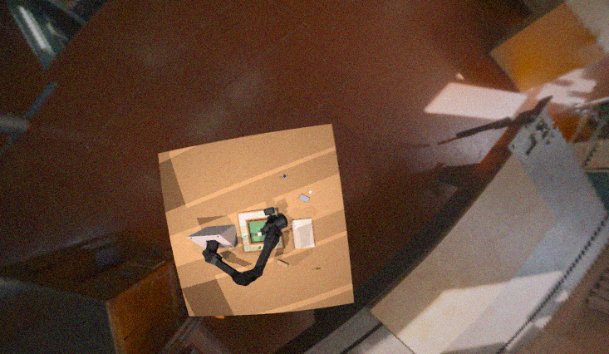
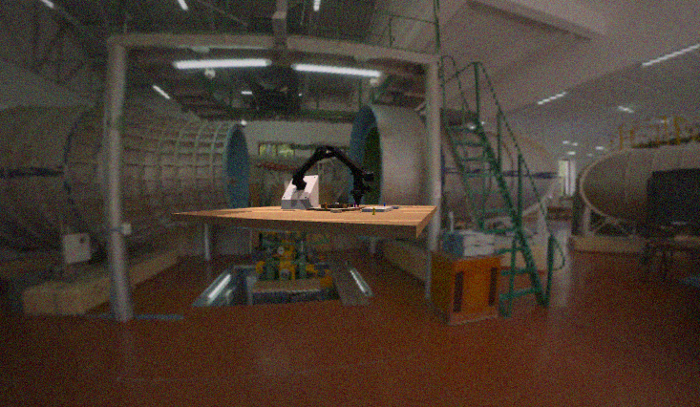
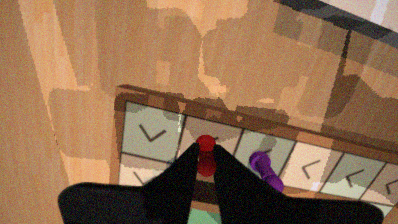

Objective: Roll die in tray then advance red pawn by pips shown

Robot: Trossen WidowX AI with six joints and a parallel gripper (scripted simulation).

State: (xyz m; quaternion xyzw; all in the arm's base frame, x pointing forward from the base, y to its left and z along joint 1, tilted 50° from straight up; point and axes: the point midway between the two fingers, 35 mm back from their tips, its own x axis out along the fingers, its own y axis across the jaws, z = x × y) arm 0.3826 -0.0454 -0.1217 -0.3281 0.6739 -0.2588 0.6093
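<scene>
Right now my gripper tip is 1 cm past the purple pawn, 5 cm to the left of it and 1 cm below it. Round my gripper tip: red pawn: 1 cm above; then green tray: 12 cm behind, 7 cm to the right, 2 cm below; then die: 12 cm behind, 8 cm to the right.
</scene>
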